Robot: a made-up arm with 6 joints. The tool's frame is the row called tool.
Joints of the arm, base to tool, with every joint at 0 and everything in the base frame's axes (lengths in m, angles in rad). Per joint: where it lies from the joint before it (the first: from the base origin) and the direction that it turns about. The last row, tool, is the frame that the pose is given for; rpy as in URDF.
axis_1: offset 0.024 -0.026 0.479 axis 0 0 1
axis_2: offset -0.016 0.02 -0.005 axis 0 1 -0.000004
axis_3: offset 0.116 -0.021 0.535 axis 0 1 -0.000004
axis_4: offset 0.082 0.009 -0.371 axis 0 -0.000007 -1
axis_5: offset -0.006 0.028 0.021 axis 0 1 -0.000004
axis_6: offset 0.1 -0.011 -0.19 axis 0 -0.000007 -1
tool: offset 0.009 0.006 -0.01 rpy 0 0 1.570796
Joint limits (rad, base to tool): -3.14..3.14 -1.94..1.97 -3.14..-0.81 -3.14..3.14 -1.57..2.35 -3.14..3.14
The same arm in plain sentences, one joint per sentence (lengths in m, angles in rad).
The arm has six revolute joints in a row. What follows holds with every joint at zero, and every direction is one of the base frame's.
The first joint lies 0.0240 m along +x and 0.0260 m along -y and 0.4790 m along +z from the base frame's origin and turns about +z, from -3.1400 to 3.1400 rad.
The second joint lies 0.0160 m along -x and 0.0200 m along +y and 0.0050 m along -z from the first joint and turns about +y, from -1.9400 to 1.9700 rad.
The third joint lies 0.1160 m along +x and 0.0210 m along -y and 0.5350 m along +z from the second joint and turns about +y, from -3.1400 to -0.8100 rad.
The fourth joint lies 0.0820 m along +x and 0.0090 m along +y and 0.3710 m along -z from the third joint and turns about -z, from -3.1400 to 3.1400 rad.
The fifth joint lies 0.0060 m along -x and 0.0280 m along +y and 0.0210 m along +z from the fourth joint and turns about +y, from -1.5700 to 2.3500 rad.
The sixth joint lies 0.1000 m along +x and 0.0110 m along -y and 0.1900 m along -z from the fifth joint and turns about -z, from -3.1400 to 3.1400 rad.
The tool frame, which is the frame that the pose is given for, lies 0.0090 m along +x and 0.0060 m along +y and 0.0100 m along -z from the sixth joint; its axes are the base frame's turned by roll 0.0000, pitch 0.0000 and yaw 1.5708 rad (as in URDF: about the fixed x, then y, then z).

